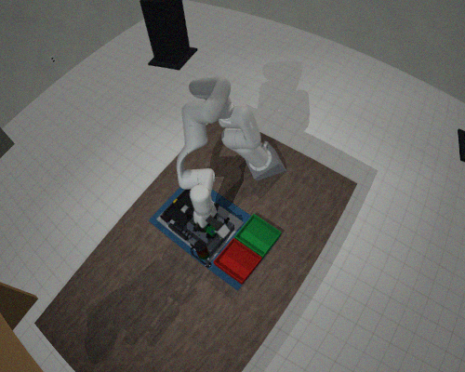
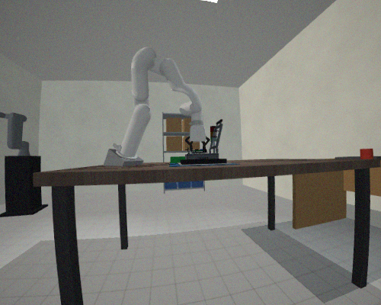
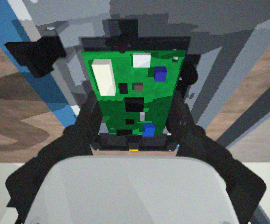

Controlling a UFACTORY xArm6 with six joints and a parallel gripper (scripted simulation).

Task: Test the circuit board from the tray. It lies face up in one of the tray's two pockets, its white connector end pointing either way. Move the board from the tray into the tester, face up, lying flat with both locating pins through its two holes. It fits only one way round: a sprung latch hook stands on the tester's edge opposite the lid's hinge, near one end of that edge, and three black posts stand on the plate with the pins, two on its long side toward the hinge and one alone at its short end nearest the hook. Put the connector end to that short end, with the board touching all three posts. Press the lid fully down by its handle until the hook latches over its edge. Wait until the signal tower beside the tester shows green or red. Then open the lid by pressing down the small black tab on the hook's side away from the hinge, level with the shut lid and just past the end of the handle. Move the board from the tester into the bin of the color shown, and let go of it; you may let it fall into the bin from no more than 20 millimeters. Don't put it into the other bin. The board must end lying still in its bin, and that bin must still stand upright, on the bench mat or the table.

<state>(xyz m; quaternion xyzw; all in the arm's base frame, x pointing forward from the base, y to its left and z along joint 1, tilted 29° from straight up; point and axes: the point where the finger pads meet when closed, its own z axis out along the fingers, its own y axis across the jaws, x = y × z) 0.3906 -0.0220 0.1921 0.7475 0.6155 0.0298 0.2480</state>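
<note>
Right now the green circuit board is right at my hand. The rest, counted from my hand: tester lid (120 mm ahead, 30 mm to the right, 100 mm above); then tester plate (10 mm ahead, 10 mm below); then black latch block (40 mm behind, 70 mm to the left).
</note>
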